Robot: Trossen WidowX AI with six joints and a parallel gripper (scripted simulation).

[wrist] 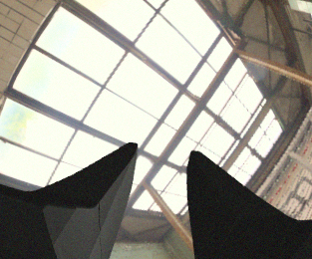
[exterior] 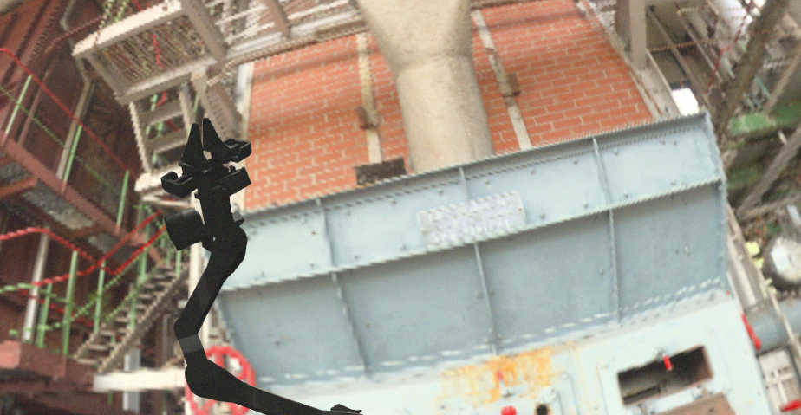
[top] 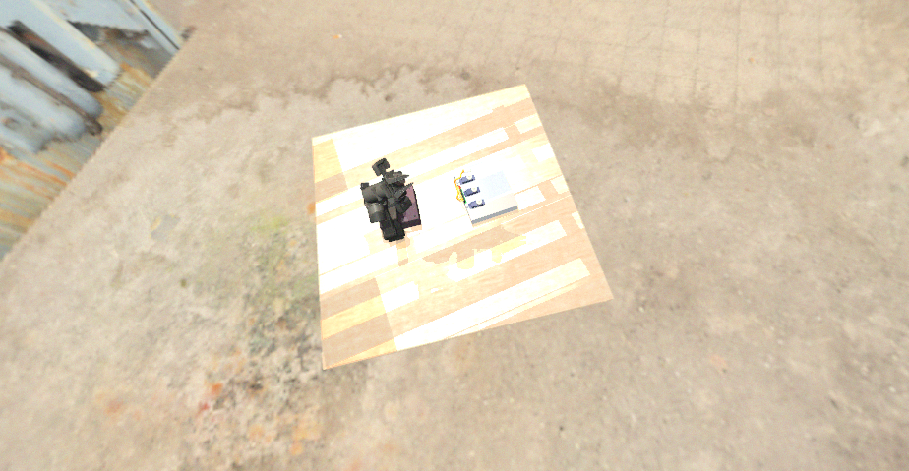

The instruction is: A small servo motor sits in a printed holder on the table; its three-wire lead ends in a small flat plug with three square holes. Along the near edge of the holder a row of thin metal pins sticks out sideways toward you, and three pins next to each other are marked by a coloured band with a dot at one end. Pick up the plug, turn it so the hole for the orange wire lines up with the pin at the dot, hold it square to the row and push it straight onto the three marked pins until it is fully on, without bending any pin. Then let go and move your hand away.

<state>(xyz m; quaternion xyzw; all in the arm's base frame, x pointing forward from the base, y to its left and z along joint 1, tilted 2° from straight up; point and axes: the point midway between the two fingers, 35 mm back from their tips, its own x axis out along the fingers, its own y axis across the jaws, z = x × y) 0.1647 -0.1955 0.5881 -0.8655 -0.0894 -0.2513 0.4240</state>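
Now: the red band 100 mm ahead of my gripper tip, 310 mm to the left of it and 600 mm below it.
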